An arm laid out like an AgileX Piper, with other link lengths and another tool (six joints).
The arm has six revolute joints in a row. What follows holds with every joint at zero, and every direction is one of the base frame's.
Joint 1 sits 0.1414 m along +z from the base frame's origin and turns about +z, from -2.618 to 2.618 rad.
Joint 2 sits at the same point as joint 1 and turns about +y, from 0 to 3.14 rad.
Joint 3 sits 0.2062 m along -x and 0.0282 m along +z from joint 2 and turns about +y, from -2.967 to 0 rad.
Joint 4 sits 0.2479 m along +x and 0.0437 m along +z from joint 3 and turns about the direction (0.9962, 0, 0.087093), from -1.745 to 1.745 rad.
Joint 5 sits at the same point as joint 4 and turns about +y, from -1.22 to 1.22 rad.
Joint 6 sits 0.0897 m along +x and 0.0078 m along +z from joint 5 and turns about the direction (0.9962, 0, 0.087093), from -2.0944 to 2.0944 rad.
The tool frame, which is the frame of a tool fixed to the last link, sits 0.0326 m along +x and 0.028 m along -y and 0.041 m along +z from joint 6; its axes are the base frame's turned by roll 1.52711, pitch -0.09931 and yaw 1.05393 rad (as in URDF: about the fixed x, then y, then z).
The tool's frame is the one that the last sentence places.
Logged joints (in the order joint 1, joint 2, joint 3, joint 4, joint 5, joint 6), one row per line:
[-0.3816 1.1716 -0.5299 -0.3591 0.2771 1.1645]
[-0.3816 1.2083 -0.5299 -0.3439 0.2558 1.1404]
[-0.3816 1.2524 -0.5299 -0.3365 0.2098 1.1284]
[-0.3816 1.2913 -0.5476 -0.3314 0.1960 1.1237]
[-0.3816 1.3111 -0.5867 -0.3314 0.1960 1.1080]
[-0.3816 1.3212 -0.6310 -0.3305 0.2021 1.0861]
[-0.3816 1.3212 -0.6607 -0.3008 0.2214 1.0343]
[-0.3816 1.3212 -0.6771 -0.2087 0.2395 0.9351]
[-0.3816 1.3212 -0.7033 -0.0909 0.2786 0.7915]
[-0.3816 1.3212 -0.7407 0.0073 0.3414 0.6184]
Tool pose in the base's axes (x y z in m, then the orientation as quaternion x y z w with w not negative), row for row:
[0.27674 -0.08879 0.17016 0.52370 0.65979 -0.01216 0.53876]
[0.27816 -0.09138 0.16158 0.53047 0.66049 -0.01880 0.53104]
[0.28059 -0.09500 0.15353 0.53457 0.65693 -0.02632 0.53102]
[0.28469 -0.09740 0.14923 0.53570 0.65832 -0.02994 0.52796]
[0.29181 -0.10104 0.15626 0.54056 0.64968 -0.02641 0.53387]
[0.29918 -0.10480 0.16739 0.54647 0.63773 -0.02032 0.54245]
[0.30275 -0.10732 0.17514 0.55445 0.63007 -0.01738 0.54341]
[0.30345 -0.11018 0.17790 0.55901 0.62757 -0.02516 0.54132]
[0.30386 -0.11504 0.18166 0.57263 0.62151 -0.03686 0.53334]
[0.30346 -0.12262 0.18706 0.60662 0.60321 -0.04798 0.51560]
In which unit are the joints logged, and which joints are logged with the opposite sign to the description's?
The joints are logged in radians. Opposite sign: joint 4, joint 6.
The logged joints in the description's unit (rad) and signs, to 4 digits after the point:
[-0.3816 1.1716 -0.5299 0.3591 0.2771 -1.1645]
[-0.3816 1.2083 -0.5299 0.3439 0.2558 -1.1404]
[-0.3816 1.2524 -0.5299 0.3365 0.2098 -1.1284]
[-0.3816 1.2913 -0.5476 0.3314 0.1960 -1.1237]
[-0.3816 1.3111 -0.5867 0.3314 0.1960 -1.1080]
[-0.3816 1.3212 -0.6310 0.3305 0.2021 -1.0861]
[-0.3816 1.3212 -0.6607 0.3008 0.2214 -1.0343]
[-0.3816 1.3212 -0.6771 0.2087 0.2395 -0.9351]
[-0.3816 1.3212 -0.7033 0.0909 0.2786 -0.7915]
[-0.3816 1.3212 -0.7407 -0.0073 0.3414 -0.6184]

